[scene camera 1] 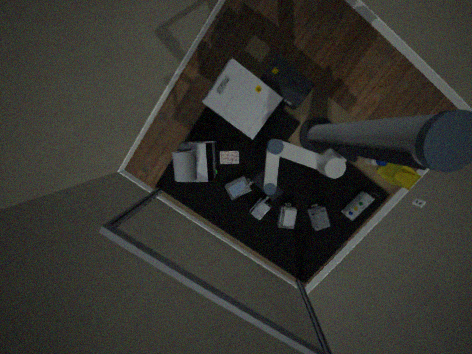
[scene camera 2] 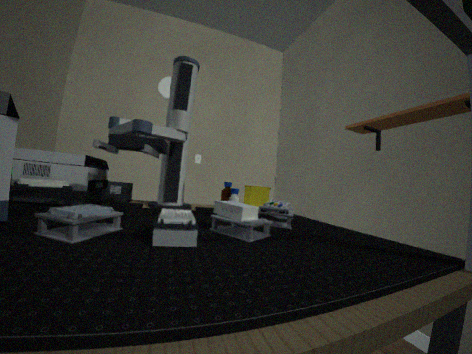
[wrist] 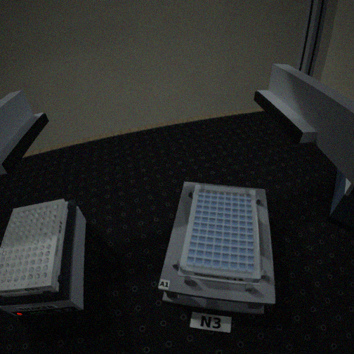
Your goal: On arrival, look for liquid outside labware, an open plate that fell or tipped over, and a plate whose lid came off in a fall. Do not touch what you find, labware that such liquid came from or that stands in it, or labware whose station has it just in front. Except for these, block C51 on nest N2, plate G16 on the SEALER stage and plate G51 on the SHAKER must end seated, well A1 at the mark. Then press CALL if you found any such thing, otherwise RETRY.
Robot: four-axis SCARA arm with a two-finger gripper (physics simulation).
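Seen in the pictures: gripper, fingertip midpoint: (scene camera 1: 248, 200) (scene camera 2: 119, 145); arm's base, origin of the base link: (scene camera 1: 316, 135) (scene camera 2: 170, 207).
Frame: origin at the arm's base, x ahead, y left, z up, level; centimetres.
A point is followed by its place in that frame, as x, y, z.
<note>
My gripper (scene camera 1: 257, 190) (wrist: 147, 87) is open and empty, raised above the bench. A plate with blue square wells (scene camera 1: 238, 188) @[63.1, -23.3, 7.1] (scene camera 2: 82, 211) @[69.3, -21.6, 7.6] (wrist: 223, 231) rests on nest N3 (wrist: 266, 240); an A1 tag is at the nest's near left corner. A pale plate (scene camera 1: 260, 208) @[66.0, -1.0, 7.3] (scene camera 2: 176, 216) @[71.9, -0.1, 8.1] (wrist: 34, 245) rests on the SHAKER (scene camera 2: 175, 238) @[74.5, -0.1, 3.6] (wrist: 77, 267), whose red light shows. A white block or plate (scene camera 1: 287, 217) @[59.0, 18.1, 10.7] (scene camera 2: 236, 211) @[63.8, 18.0, 8.8] rests on the nest beyond. A plate (scene camera 1: 229, 157) @[47.8, -41.8, 12.5] sits outside the SEALER (scene camera 1: 195, 162) @[56.3, -55.6, 42.1]. I cannot read the labware codes or confirm the seating.
Another nest (scene camera 1: 319, 218) @[46.1, 39.2, 8.2] and the button panel (scene camera 1: 358, 206) @[20.4, 55.8, 8.0] stand farther right in scene camera 1. A large white instrument (scene camera 1: 242, 100) @[15.2, -55.2, 23.3] is at the back. The arm column (scene camera 2: 175, 170) @[7.7, 0.9, 21.6], bottles (scene camera 2: 227, 192) @[-13.4, 38.8, 10.8] and a yellow bin (scene camera 2: 257, 195) @[-6.5, 59.1, 10.5] stand behind the nests.
</note>
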